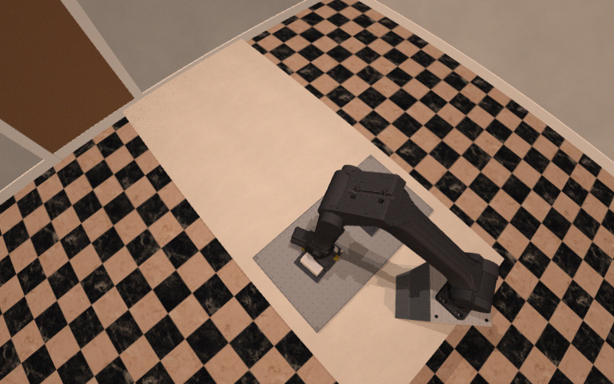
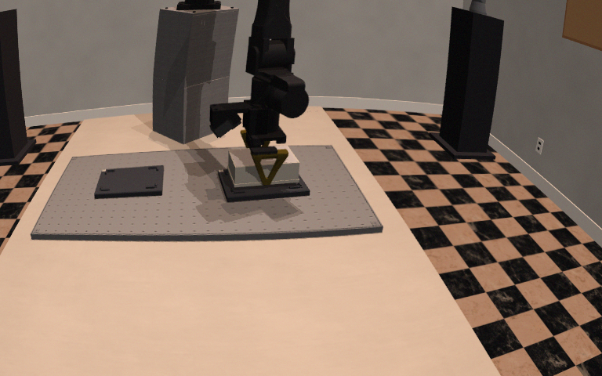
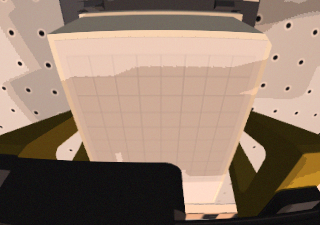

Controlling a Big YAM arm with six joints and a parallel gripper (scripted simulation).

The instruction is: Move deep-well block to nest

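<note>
My hand is 10 mm below the white 96-well deep-well block. The rest, counted from my hand: dark plate nest N2: 20 mm below; then dark plate nest N1: 290 mm to the right, 30 mm behind, 20 mm below.
</note>
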